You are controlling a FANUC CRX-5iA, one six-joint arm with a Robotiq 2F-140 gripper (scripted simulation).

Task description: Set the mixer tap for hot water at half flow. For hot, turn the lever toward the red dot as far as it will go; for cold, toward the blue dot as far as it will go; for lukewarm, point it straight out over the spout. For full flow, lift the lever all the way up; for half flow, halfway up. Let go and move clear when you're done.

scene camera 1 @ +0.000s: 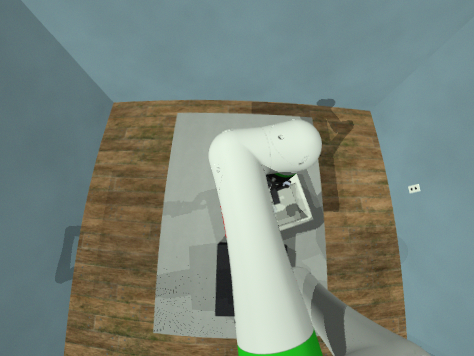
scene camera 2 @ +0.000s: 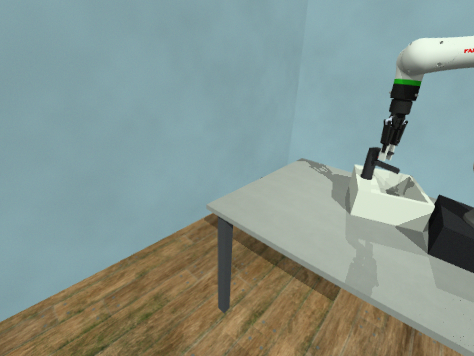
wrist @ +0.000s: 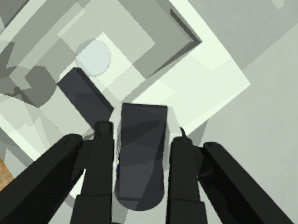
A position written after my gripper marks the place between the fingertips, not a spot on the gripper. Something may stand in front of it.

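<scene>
My gripper point(scene camera 2: 384, 159) is visible to me, and the wrist view has it too, my gripper point(wrist: 143, 118). There is a basin point(wrist: 176, 60). I also see a mixer tap point(wrist: 79, 89).
</scene>
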